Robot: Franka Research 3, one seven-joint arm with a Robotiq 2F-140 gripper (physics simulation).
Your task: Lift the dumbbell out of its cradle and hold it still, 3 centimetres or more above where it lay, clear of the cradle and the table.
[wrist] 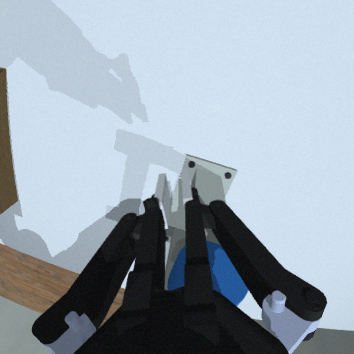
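The dumbbell's rounded blue end shows low in the wrist view, behind my fingers and partly hidden by them. It overlaps the lower part of the pale grey cradle, whose end plate has two dark holes. My gripper is shut to a narrow gap, with its fingertips over the cradle's upper left part in the view. No part of the dumbbell shows between the fingertips. The dumbbell's handle and far end are hidden, and so is its contact with the cradle.
A brown wooden block or edge stands at the left. A wooden table edge runs along the lower left. The pale table top carries shadows of the arm, the gripper and the cradle at the upper left and centre.
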